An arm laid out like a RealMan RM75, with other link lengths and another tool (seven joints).
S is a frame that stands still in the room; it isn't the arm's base.
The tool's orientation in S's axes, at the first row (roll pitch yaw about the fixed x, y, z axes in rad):
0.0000 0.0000 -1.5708
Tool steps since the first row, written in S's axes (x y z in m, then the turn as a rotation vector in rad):
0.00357 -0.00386 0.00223 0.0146 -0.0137 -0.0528
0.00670 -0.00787 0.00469 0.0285 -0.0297 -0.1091
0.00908 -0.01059 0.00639 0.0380 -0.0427 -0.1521
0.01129 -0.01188 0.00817 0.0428 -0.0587 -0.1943
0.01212 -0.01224 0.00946 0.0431 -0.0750 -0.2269
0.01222 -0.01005 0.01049 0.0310 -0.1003 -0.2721
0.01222 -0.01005 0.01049 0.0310 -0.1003 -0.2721
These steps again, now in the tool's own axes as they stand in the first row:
0.00386 0.00357 0.00223 0.0137 0.0146 -0.0528
0.00787 0.00670 0.00469 0.0297 0.0285 -0.1091
0.01059 0.00908 0.00639 0.0427 0.0380 -0.1521
0.01188 0.01129 0.00817 0.0587 0.0428 -0.1943
0.01224 0.01212 0.00946 0.0750 0.0431 -0.2269
0.01005 0.01222 0.01049 0.1003 0.0310 -0.2721
0.01005 0.01222 0.01049 0.1003 0.0310 -0.2721

